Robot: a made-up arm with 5 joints.
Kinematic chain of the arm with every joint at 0, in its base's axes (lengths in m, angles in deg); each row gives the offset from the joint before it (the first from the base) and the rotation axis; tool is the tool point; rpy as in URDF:
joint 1: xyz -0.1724 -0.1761 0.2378 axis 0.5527 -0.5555 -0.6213
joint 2: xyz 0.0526 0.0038 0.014 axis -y
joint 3: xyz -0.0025 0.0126 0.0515 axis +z
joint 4: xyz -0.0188 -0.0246 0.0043 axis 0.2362 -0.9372 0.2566
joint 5: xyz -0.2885 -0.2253 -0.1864 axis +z
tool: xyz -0.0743 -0.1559 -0.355 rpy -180 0 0
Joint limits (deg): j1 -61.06..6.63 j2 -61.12..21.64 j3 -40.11..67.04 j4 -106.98..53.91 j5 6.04..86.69
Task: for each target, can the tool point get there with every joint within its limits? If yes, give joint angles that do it. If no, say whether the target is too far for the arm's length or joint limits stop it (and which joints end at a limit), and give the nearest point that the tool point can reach.
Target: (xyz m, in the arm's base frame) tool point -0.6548 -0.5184 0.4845
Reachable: yes | joints -20.07 -25.31 -12.44 -36.94 59.31
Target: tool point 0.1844 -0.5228 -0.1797
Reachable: yes | joints -5.94 11.60 57.95 -0.51 69.47
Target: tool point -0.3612 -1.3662 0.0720
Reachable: no: too far | nearest point -0.2806 -0.9186 0.1584 | short by 0.463 m
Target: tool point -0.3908 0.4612 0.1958
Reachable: no: joint limits stop it (at a limit: joint 1, joint 2, joint 3, joint 5) | nearest point -0.0177 0.4662 0.5248 | short by 0.497 m
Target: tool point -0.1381 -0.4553 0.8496
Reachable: yes | joints -51.80 -48.98 2.90 -40.25 51.01
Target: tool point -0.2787 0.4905 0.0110
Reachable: no: joint limits stop it (at a limit: joint 1, joint 2, joint 3, joint 4, joint 5) | nearest point -0.2795 0.1651 -0.2080 | short by 0.392 m
